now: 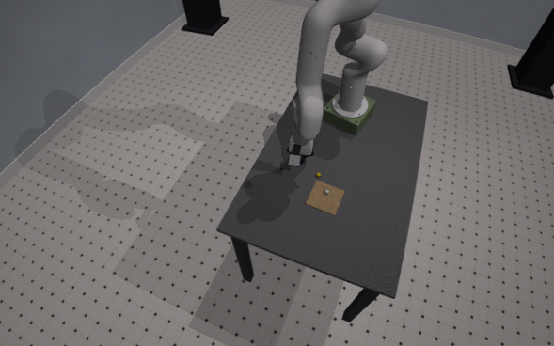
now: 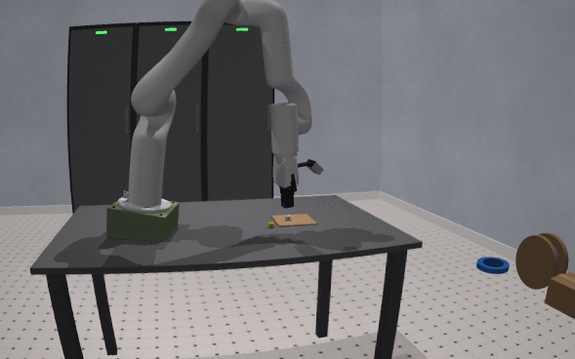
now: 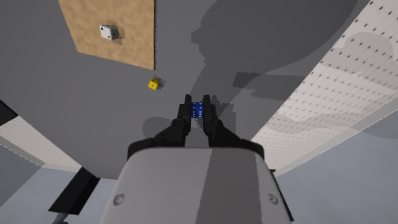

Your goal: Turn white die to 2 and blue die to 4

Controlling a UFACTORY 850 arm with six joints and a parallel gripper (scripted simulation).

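My hand is 20 mm above the blue die and 10 mm past it. The rest, counted from my hand: yellow die (110 mm below, 90 mm to the left, 30 mm behind); white die (150 mm to the left, 100 mm below, 50 mm ahead); tan mat (150 mm to the left, 110 mm below, 80 mm ahead).
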